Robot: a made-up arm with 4 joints.
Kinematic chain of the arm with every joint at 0, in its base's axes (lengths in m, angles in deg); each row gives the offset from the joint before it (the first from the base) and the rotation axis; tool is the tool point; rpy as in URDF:
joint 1: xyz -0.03 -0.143 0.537 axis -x
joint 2: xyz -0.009 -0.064 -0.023 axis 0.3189 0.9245 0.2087
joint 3: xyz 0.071 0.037 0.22 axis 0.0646 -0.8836 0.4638
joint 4: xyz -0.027 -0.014 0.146 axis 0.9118 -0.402 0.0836
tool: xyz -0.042 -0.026 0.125 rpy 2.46 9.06 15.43
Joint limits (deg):
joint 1: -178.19..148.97
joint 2: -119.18..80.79
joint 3: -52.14..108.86
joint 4: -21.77..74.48
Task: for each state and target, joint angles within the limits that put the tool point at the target. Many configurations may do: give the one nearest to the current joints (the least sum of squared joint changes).
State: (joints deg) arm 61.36 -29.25 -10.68 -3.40
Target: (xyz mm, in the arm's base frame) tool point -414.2 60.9 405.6
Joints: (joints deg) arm 89.02 -57.91 15.26 -21.08
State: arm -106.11 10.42 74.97 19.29
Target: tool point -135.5 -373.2 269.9
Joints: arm -101.98 6.48 67.75 15.59
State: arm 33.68 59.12 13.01 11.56
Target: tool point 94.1 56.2 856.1
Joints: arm 73.87 36.95 40.26 38.74
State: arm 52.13 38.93 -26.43 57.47
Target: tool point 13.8 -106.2 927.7
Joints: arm 30.48 9.81 -10.25 69.38
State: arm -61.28 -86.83 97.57 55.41
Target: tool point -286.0 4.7 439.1
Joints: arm -101.96 -119.18 107.70 37.19
